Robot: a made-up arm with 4 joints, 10 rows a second.
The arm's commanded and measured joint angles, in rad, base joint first. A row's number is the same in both.
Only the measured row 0 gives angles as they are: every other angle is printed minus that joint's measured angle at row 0.
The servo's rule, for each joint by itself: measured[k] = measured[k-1] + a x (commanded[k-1-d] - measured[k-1]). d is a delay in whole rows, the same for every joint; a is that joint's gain. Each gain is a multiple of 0.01, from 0.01 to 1. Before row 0 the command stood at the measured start. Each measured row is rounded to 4 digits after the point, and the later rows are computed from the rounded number. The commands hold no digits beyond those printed.
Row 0, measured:
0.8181, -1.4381, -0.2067, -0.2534
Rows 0 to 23, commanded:
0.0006, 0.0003, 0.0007, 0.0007
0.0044, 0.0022, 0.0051, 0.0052
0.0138, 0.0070, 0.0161, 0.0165
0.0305, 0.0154, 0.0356, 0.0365
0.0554, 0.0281, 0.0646, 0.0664
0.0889, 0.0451, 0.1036, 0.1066
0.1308, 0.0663, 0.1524, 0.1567
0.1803, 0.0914, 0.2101, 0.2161
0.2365, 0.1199, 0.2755, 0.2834
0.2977, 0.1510, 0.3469, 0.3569
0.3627, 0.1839, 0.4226, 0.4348
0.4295, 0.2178, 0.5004, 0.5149
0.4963, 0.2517, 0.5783, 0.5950
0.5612, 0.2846, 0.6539, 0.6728
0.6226, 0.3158, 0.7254, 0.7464
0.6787, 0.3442, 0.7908, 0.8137
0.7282, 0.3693, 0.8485, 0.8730
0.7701, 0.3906, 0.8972, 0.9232
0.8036, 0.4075, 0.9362, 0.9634
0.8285, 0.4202, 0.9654, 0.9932
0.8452, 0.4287, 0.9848, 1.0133
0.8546, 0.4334, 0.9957, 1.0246
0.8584, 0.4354, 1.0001, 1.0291
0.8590, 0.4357, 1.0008, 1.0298
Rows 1 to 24, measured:
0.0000, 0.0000, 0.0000, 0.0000
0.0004, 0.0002, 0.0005, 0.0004
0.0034, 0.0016, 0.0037, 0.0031
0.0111, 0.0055, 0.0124, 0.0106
0.0255, 0.0126, 0.0286, 0.0251
0.0476, 0.0238, 0.0538, 0.0482
0.0782, 0.0391, 0.0887, 0.0809
0.1171, 0.0587, 0.1333, 0.1233
0.1639, 0.0822, 0.1871, 0.1753
0.2176, 0.1093, 0.2490, 0.2358
0.2769, 0.1393, 0.3175, 0.3036
0.3404, 0.1714, 0.3911, 0.3771
0.4063, 0.2048, 0.4676, 0.4543
0.4729, 0.2386, 0.5451, 0.5331
0.5382, 0.2717, 0.6213, 0.6113
0.6007, 0.3035, 0.6942, 0.6870
0.6584, 0.3328, 0.7618, 0.7580
0.7101, 0.3591, 0.8225, 0.8224
0.7545, 0.3818, 0.8748, 0.8788
0.7908, 0.4003, 0.9178, 0.9262
0.8187, 0.4146, 0.9511, 0.9637
0.8383, 0.4248, 0.9747, 0.9915
0.8504, 0.4310, 0.9894, 1.0100
0.8563, 0.4342, 0.9969, 1.0207
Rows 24 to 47, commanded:
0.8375, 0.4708, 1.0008, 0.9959
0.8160, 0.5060, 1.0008, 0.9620
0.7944, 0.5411, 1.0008, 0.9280
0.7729, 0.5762, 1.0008, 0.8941
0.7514, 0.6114, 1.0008, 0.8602
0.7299, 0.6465, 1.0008, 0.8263
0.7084, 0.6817, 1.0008, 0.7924
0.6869, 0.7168, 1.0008, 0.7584
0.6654, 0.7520, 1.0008, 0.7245
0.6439, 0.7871, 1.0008, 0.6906
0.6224, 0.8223, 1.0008, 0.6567
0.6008, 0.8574, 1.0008, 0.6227
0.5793, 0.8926, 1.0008, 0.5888
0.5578, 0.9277, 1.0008, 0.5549
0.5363, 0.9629, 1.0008, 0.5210
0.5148, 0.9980, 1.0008, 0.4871
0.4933, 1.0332, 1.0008, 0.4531
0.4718, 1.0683, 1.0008, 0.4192
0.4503, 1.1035, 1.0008, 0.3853
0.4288, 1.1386, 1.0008, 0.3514
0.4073, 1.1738, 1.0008, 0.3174
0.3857, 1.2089, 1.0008, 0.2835
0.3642, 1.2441, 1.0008, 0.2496
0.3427, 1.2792, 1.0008, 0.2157
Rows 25 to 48, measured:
0.8583, 0.4353, 0.9996, 1.0258
0.8429, 0.4609, 1.0004, 1.0091
0.8230, 0.4934, 1.0007, 0.9827
0.8018, 0.5277, 1.0008, 0.9521
0.7804, 0.5626, 1.0008, 0.9196
0.7589, 0.5977, 1.0008, 0.8863
0.7374, 0.6328, 1.0008, 0.8527
0.7159, 0.6680, 1.0008, 0.8189
0.6944, 0.7031, 1.0008, 0.7850
0.6729, 0.7383, 1.0008, 0.7511
0.6514, 0.7734, 1.0008, 0.7172
0.6299, 0.8086, 1.0008, 0.6833
0.6084, 0.8437, 1.0008, 0.6494
0.5869, 0.8789, 1.0008, 0.6155
0.5654, 0.9140, 1.0008, 0.5816
0.5439, 0.9492, 1.0008, 0.5477
0.5224, 0.9843, 1.0008, 0.5138
0.5009, 1.0195, 1.0008, 0.4798
0.4794, 1.0546, 1.0008, 0.4459
0.4579, 1.0898, 1.0008, 0.4120
0.4364, 1.1249, 1.0008, 0.3781
0.4149, 1.1601, 1.0008, 0.3441
0.3933, 1.1952, 1.0008, 0.3102
0.3718, 1.2304, 1.0008, 0.2763

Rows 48 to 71, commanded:
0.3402, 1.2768, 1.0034, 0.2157
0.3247, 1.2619, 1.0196, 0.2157
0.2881, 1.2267, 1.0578, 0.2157
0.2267, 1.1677, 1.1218, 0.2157
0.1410, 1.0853, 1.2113, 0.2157
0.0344, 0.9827, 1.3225, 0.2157
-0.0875, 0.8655, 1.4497, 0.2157
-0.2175, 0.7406, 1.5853, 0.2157
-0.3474, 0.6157, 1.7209, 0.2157
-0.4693, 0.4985, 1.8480, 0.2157
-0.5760, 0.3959, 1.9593, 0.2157
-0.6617, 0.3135, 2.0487, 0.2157
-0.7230, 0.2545, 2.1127, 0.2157
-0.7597, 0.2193, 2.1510, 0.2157
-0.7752, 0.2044, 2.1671, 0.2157
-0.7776, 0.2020, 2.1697, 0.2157
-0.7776, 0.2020, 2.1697, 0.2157
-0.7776, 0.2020, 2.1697, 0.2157
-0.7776, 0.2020, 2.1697, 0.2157
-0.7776, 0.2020, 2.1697, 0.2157
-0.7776, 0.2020, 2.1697, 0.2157
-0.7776, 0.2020, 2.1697, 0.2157
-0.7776, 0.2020, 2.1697, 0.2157
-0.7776, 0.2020, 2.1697, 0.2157
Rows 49 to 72, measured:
0.3503, 1.2655, 1.0008, 0.2424
0.3428, 1.2736, 1.0026, 0.2274
0.3294, 1.2652, 1.0145, 0.2208
0.2988, 1.2375, 1.0448, 0.2179
0.2454, 1.1872, 1.0987, 0.2167
0.1681, 1.1138, 1.1775, 0.2161
0.0692, 1.0194, 1.2790, 0.2159
-0.0468, 0.9086, 1.3985, 0.2158
-0.1731, 0.7876, 1.5293, 0.2157
-0.3021, 0.6638, 1.6634, 0.2157
-0.4258, 0.5448, 1.7926, 0.2157
-0.5369, 0.4376, 1.9093, 0.2157
-0.6293, 0.3482, 2.0069, 0.2157
-0.6986, 0.2807, 2.0810, 0.2157
-0.7438, 0.2365, 2.1300, 0.2157
-0.7670, 0.2134, 2.1560, 0.2157
-0.7748, 0.2052, 2.1656, 0.2157
-0.7769, 0.2029, 2.1685, 0.2157
-0.7774, 0.2023, 2.1693, 0.2157
-0.7775, 0.2021, 2.1696, 0.2157
-0.7776, 0.2020, 2.1697, 0.2157
-0.7776, 0.2020, 2.1697, 0.2157
-0.7776, 0.2020, 2.1697, 0.2157
-0.7776, 0.2020, 2.1697, 0.2157

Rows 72 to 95, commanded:
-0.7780, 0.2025, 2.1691, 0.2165
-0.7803, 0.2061, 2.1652, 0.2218
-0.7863, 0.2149, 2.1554, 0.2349
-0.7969, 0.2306, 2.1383, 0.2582
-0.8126, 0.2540, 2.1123, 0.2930
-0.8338, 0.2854, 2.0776, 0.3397
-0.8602, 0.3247, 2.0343, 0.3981
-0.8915, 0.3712, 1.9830, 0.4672
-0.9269, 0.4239, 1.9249, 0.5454
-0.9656, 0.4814, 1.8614, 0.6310
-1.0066, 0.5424, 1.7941, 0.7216
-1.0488, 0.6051, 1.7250, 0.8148
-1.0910, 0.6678, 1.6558, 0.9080
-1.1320, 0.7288, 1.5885, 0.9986
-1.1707, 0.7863, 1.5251, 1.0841
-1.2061, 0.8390, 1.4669, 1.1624
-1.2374, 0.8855, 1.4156, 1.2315
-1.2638, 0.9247, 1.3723, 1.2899
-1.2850, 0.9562, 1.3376, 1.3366
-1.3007, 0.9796, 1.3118, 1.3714
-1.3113, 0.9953, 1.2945, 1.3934
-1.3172, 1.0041, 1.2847, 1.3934
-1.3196, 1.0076, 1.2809, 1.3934
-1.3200, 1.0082, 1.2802, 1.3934
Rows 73 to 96, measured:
-0.7776, 0.2020, 2.1697, 0.2157
-0.7779, 0.2024, 2.1693, 0.2161
-0.7797, 0.2051, 2.1664, 0.2193
-0.7846, 0.2122, 2.1587, 0.2280
-0.7937, 0.2254, 2.1444, 0.2449
-0.8077, 0.2460, 2.1219, 0.2718
-0.8270, 0.2744, 2.0909, 0.3098
-0.8516, 0.3106, 2.0513, 0.3592
-0.8811, 0.3542, 2.0035, 0.4197
-0.9150, 0.4044, 1.9485, 0.4901
-0.9524, 0.4598, 1.8875, 0.5690
-0.9925, 0.5193, 1.8221, 0.6545
-1.0342, 0.5811, 1.7541, 0.7443
-1.0762, 0.6435, 1.6853, 0.8360
-1.1175, 0.7049, 1.6175, 0.9271
-1.1569, 0.7635, 1.5528, 1.0150
-1.1933, 0.8179, 1.4927, 1.0975
-1.2259, 0.8666, 1.4387, 1.1725
-1.2539, 0.9084, 1.3922, 1.2382
-1.2769, 0.9428, 1.3540, 1.2933
-1.2945, 0.9693, 1.3245, 1.3370
-1.3069, 0.9880, 1.3035, 1.3686
-1.3145, 0.9996, 1.2903, 1.3825
-1.3183, 1.0054, 1.2837, 1.3886

